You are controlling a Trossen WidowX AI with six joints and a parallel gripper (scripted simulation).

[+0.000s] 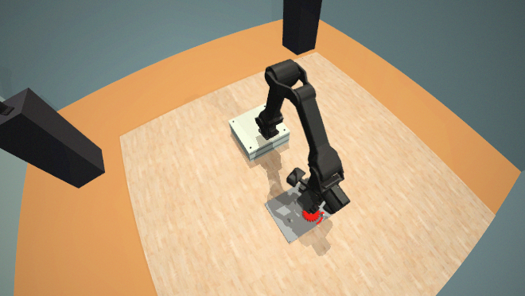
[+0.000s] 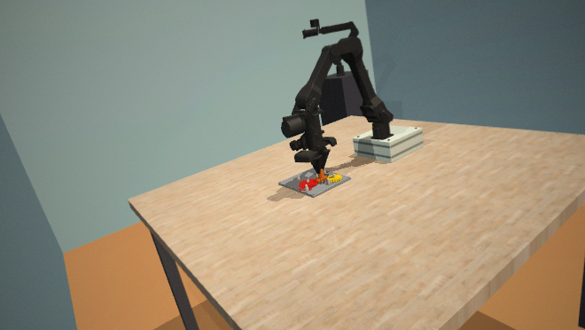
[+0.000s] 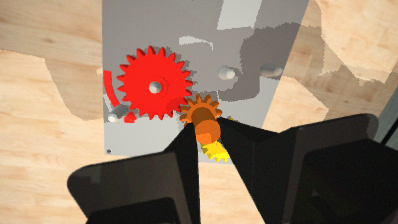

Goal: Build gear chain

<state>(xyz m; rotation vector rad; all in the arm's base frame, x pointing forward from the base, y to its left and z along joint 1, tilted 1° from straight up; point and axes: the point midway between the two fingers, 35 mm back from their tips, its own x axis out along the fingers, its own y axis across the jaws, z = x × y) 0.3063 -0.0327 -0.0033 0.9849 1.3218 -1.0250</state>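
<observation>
Now: gripper tip 1 cm above the orange gear. Also, from my gripper tip: red arrow 8 cm ahead, 3 cm below; red gear 4 cm ahead, 2 cm to the right, 3 cm below.
</observation>
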